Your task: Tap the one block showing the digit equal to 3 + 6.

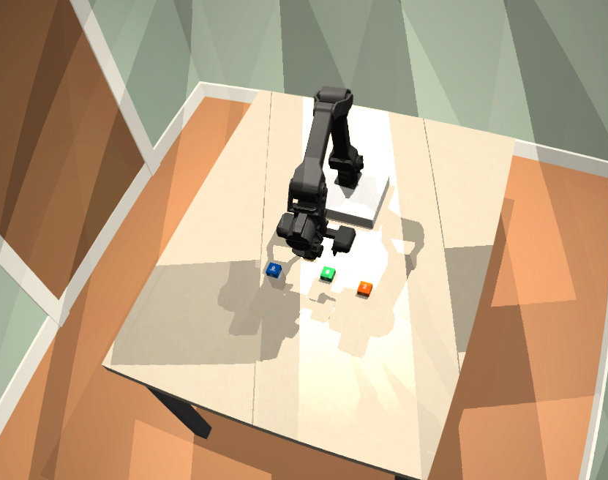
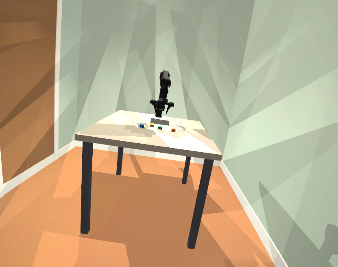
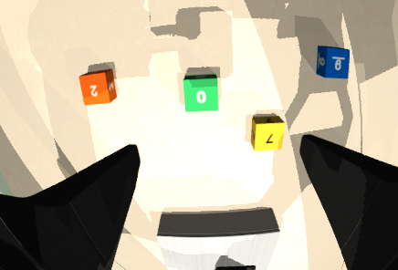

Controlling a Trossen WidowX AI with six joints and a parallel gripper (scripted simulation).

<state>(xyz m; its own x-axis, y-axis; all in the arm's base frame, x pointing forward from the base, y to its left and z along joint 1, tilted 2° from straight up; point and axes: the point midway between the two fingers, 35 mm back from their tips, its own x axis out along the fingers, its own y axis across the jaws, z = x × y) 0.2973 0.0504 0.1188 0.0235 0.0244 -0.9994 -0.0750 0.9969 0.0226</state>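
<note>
My gripper tip is now 13 cm to the left of the blue block, 11 cm above it and 4 cm short of it. From my gripper tip the other things lie so: orange block (12 cm to the left, 11 cm below); yellow block (11 cm below, 6 cm to the right, 5 cm behind); green block (11 cm below, 1 cm to the left).
</note>
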